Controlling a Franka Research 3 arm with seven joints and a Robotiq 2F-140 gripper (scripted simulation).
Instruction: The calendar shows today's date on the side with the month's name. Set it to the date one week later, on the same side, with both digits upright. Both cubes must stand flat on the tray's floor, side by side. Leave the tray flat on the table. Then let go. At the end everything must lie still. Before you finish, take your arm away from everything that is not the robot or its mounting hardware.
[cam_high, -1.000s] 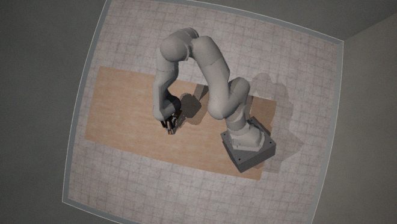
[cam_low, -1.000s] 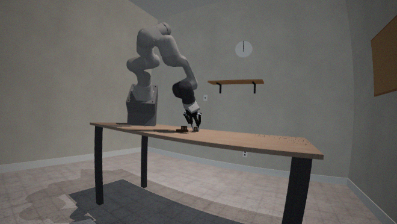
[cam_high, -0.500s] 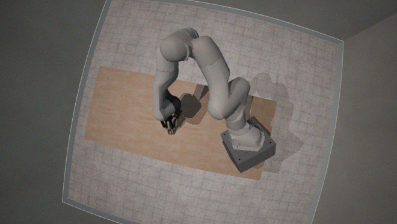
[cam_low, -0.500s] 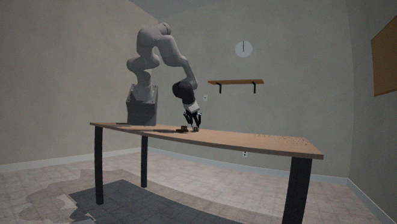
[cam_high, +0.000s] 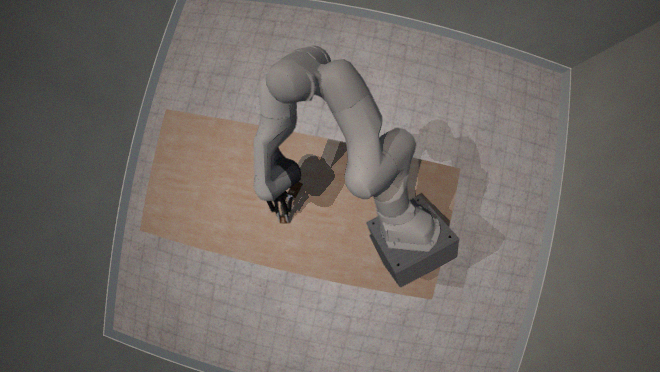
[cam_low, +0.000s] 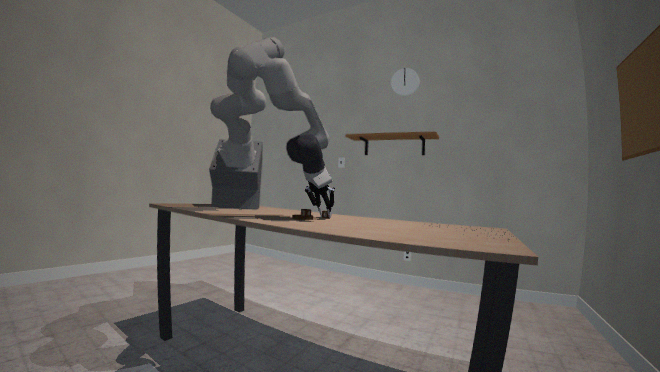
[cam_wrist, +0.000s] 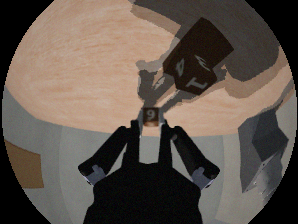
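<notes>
Right now my hand is 2 cm to the right of the calendar cube and 2 cm above it.
</notes>
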